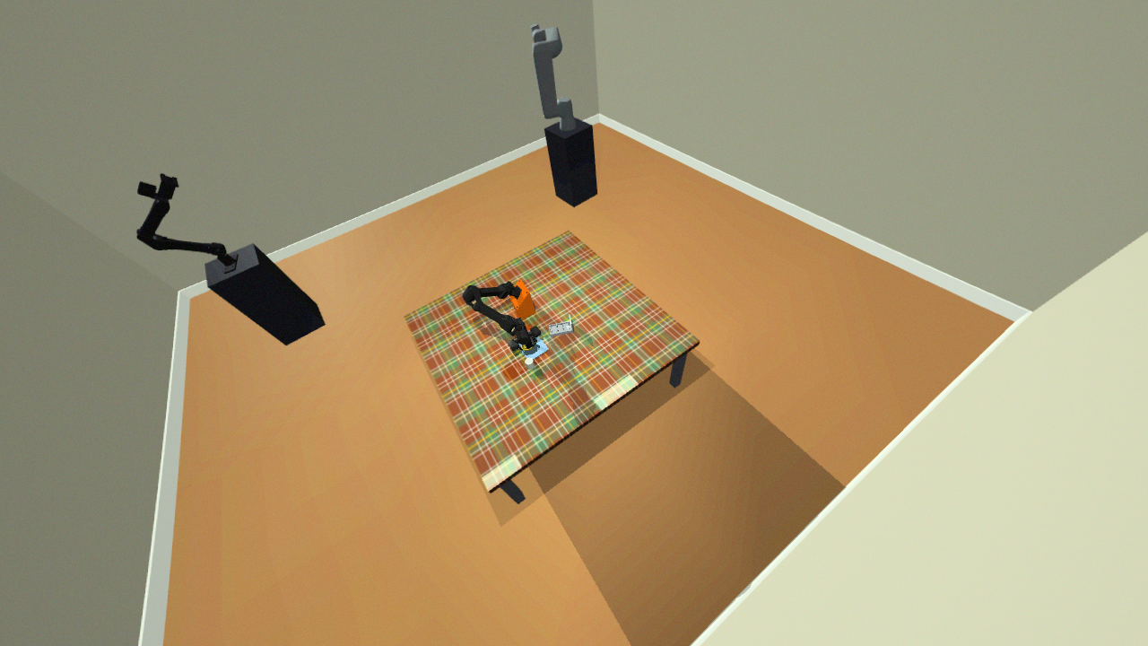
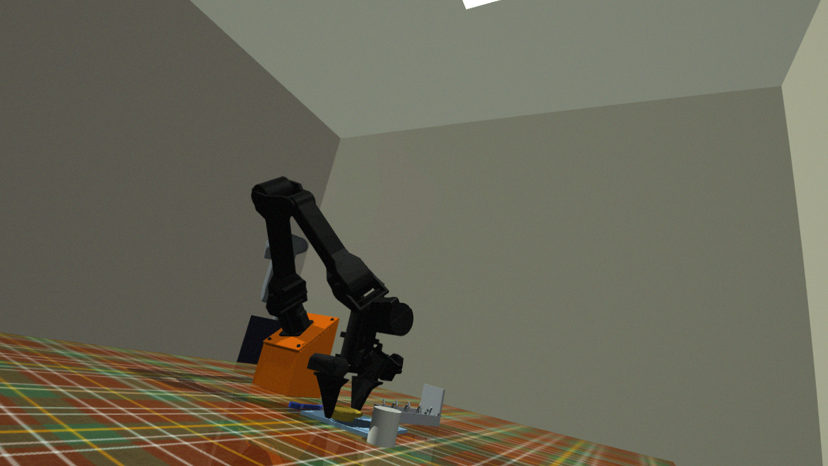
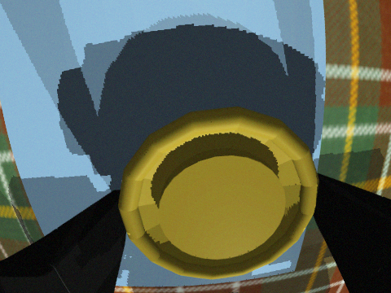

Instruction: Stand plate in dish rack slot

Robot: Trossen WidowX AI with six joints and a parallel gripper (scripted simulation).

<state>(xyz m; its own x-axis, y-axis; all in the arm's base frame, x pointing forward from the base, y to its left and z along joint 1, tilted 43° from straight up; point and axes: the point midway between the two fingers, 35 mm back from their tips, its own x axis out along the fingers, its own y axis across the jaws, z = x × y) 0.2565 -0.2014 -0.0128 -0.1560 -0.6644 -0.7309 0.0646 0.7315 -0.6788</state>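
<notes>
Now: gripper tip 20 mm to the right of the light blue mat and 20 mm short of it. From my gripper tip the other things lie so: white cup: 110 mm ahead, 60 mm to the right, 20 mm above; then yellow plate: 10 mm above; then blue spoon: 100 mm behind, 20 mm to the left.
</notes>
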